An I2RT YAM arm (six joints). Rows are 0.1 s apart.
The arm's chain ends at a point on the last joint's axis. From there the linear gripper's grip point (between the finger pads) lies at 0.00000 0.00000 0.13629 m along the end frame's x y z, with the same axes.
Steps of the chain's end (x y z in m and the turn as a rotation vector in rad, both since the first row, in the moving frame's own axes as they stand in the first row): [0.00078, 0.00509, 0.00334, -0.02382, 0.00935, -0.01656]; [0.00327, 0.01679, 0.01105, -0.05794, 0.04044, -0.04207]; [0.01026, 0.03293, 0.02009, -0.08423, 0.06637, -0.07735]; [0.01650, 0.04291, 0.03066, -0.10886, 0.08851, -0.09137]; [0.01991, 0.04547, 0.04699, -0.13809, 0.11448, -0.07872]
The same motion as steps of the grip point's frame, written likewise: [0.00208, 0.00833, 0.00330, -0.02382, 0.00935, -0.01656]; [0.00894, 0.02456, 0.01071, -0.05794, 0.04044, -0.04207]; [0.01972, 0.04403, 0.01931, -0.08423, 0.06637, -0.07735]; [0.02918, 0.05713, 0.02932, -0.10886, 0.08851, -0.09137]; [0.03615, 0.06356, 0.04480, -0.13809, 0.11448, -0.07872]
